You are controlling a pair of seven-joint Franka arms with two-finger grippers.
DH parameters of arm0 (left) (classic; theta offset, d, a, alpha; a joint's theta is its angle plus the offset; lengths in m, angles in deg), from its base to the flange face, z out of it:
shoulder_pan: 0 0.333 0 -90
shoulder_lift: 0 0 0 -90
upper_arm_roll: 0 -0.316 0.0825 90
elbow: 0 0 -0.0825 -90
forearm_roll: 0 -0.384 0 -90
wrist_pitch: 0 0 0.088 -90
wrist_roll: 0 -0.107 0 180
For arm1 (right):
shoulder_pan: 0 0.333 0 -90
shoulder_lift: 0 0 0 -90
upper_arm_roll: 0 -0.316 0.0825 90
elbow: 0 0 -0.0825 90
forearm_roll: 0 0.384 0 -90
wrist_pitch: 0 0 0.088 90
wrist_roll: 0 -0.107 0 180
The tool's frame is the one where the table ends.
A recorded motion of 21 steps. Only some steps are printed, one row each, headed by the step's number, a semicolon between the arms.
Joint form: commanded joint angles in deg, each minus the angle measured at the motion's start. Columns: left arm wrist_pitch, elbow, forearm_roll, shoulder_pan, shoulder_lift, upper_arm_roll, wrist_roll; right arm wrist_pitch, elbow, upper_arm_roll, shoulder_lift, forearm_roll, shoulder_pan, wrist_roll.
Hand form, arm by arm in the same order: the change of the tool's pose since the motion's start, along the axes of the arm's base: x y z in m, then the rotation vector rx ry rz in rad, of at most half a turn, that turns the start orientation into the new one. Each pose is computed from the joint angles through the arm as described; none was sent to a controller.
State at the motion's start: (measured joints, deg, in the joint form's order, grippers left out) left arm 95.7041 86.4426 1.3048 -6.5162 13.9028 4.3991 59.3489; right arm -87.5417 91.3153 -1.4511 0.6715 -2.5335 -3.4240 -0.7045
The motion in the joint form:
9: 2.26 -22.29 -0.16 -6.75 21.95 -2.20 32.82; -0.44 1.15 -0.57 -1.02 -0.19 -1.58 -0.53
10: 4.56 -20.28 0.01 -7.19 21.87 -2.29 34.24; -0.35 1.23 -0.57 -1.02 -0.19 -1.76 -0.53
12: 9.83 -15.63 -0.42 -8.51 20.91 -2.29 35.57; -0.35 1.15 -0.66 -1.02 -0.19 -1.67 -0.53
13: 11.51 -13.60 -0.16 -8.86 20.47 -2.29 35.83; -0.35 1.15 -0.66 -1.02 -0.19 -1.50 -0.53
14: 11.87 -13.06 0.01 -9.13 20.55 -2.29 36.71; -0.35 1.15 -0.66 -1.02 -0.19 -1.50 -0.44
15: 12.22 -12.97 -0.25 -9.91 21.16 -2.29 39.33; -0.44 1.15 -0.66 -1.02 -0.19 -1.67 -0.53
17: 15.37 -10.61 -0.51 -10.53 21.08 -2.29 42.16; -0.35 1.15 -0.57 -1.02 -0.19 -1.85 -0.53
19: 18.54 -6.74 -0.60 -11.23 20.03 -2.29 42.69; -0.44 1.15 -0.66 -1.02 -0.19 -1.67 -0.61
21: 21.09 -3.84 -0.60 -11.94 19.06 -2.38 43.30; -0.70 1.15 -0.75 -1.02 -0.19 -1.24 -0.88
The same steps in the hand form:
9: 0.0871 -0.0723 -0.0733 0.0266 -0.0265 0.4982; -0.0054 -0.0097 0.0011 -0.0048 -0.0056 -0.0264
10: 0.0864 -0.0775 -0.0856 0.0234 -0.0304 0.5182; -0.0057 -0.0114 0.0003 -0.0046 -0.0026 -0.0296
12: 0.0805 -0.0932 -0.1043 0.0169 -0.0580 0.5188; -0.0055 -0.0097 0.0009 -0.0047 -0.0040 -0.0264
13: 0.0769 -0.0973 -0.1132 0.0128 -0.0570 0.5190; -0.0054 -0.0080 0.0009 -0.0047 -0.0041 -0.0235
14: 0.0752 -0.1007 -0.1181 0.0135 -0.0510 0.5306; -0.0054 -0.0080 0.0009 -0.0046 -0.0040 -0.0219
15: 0.0734 -0.1101 -0.1261 0.0224 -0.0465 0.5612; -0.0054 -0.0097 0.0011 -0.0048 -0.0056 -0.0264
17: 0.0702 -0.1172 -0.1399 0.0196 -0.0601 0.5995; -0.0057 -0.0122 0.0009 -0.0047 -0.0040 -0.0312
19: 0.0609 -0.1237 -0.1539 0.0178 -0.0662 0.5965; -0.0054 -0.0097 0.0011 -0.0049 -0.0057 -0.0278
21: 0.0530 -0.1297 -0.1617 0.0126 -0.0755 0.5966; -0.0046 -0.0047 0.0014 -0.0053 -0.0104 -0.0232

